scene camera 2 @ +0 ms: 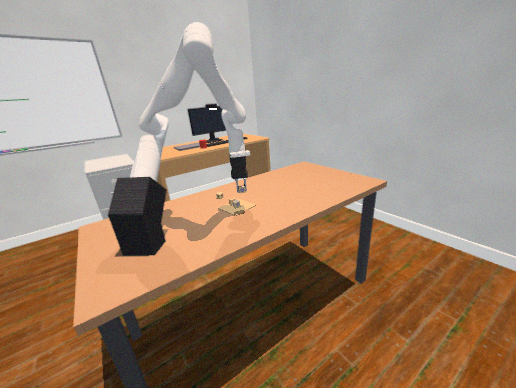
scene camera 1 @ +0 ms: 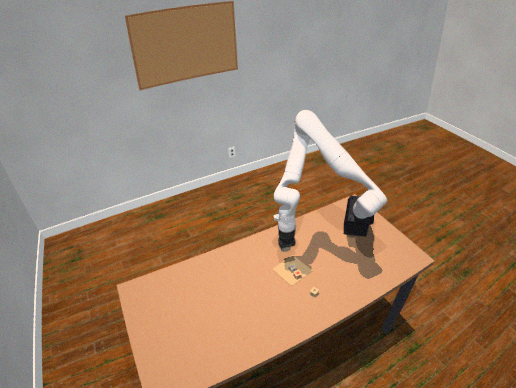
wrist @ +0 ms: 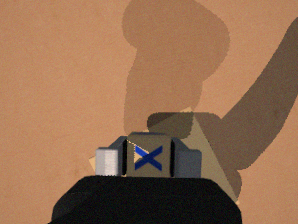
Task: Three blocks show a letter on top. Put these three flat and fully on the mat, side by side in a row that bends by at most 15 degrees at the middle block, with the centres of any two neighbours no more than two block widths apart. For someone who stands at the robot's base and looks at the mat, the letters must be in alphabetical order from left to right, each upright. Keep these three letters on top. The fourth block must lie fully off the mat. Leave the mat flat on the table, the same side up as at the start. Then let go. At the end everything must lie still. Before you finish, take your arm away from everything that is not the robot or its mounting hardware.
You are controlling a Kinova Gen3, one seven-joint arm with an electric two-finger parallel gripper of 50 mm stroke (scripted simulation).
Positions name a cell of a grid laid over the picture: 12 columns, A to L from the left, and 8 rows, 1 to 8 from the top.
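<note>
Pale square mat (wrist: H5) in sight. My gripper (wrist: F6) too.
</note>
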